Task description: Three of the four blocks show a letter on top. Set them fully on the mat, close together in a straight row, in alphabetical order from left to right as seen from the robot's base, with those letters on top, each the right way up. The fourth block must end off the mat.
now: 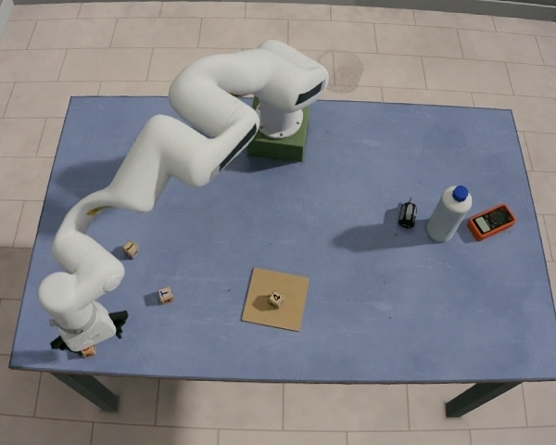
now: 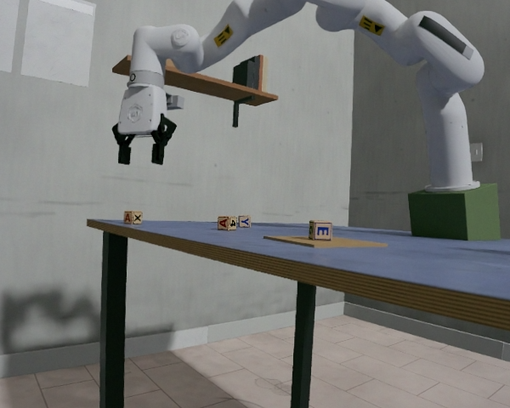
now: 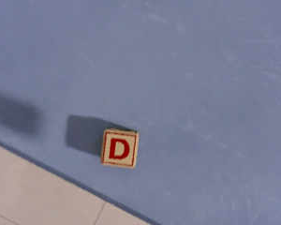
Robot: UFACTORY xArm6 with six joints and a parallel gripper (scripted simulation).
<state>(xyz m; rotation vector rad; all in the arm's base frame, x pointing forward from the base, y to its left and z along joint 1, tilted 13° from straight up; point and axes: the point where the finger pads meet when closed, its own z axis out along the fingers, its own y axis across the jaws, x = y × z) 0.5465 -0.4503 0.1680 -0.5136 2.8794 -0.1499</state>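
Now: the tan mat 11 cm behind my hand, 40 cm to the left of it and 14 cm below it. The rest, counted from my hand: black object (30 cm behind, 77 cm to the left, 12 cm below); wooden block (2 cm behind, 6 cm to the right, 13 cm below); orange multimeter (25 cm behind, 100 cm to the left, 13 cm below).
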